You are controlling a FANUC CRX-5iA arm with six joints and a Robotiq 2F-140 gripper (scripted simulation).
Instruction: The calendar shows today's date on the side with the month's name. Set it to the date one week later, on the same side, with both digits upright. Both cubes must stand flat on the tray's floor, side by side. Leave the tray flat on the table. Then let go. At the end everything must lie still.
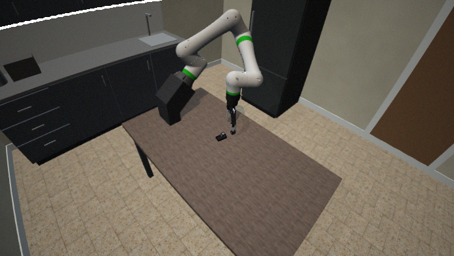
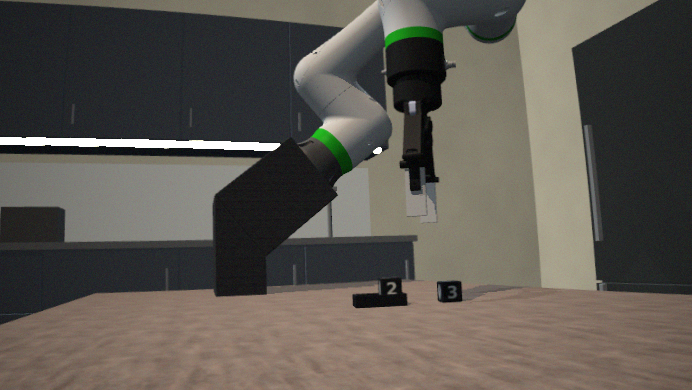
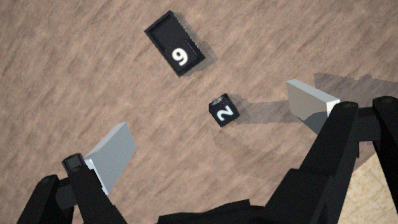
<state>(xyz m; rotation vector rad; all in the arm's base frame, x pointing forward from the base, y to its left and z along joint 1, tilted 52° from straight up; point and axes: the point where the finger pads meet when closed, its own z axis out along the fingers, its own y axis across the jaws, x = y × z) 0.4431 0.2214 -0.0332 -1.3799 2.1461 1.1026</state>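
The black tray lies 12 cm below my hand, 7 cm to the right of it and 1 cm behind it. Round my hand: cube (12 cm below, 3 cm to the left).
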